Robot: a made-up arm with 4 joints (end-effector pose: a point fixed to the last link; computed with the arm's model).
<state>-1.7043 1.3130 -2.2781 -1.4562</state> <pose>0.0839 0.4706 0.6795 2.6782 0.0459 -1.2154</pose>
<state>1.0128 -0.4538 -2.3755 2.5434</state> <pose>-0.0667 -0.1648 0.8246 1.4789 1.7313 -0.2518</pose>
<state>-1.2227 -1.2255 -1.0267 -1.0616</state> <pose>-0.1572 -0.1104 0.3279 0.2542 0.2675 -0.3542</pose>
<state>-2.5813 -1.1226 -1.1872 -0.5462</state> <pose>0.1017 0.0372 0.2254 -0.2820 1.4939 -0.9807</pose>
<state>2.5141 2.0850 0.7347 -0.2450</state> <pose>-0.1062 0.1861 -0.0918 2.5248 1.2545 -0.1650</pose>
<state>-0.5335 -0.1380 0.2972 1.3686</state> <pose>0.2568 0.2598 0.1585 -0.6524 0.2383 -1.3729</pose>
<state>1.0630 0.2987 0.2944 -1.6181</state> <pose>-0.1302 -0.2356 0.5917 -1.2149 -0.5018 1.5218</pose>
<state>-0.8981 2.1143 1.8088 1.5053</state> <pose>-0.1246 0.5196 0.4597 0.5202 -0.9058 0.1807</pose>
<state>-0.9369 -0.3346 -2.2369 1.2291</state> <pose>0.5157 -0.0603 0.4063 1.7268 1.4390 -1.8934</pose>
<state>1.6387 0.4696 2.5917 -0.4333</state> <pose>-0.4687 0.2312 -0.0372 -2.1312 -0.5459 -1.7838</pose>
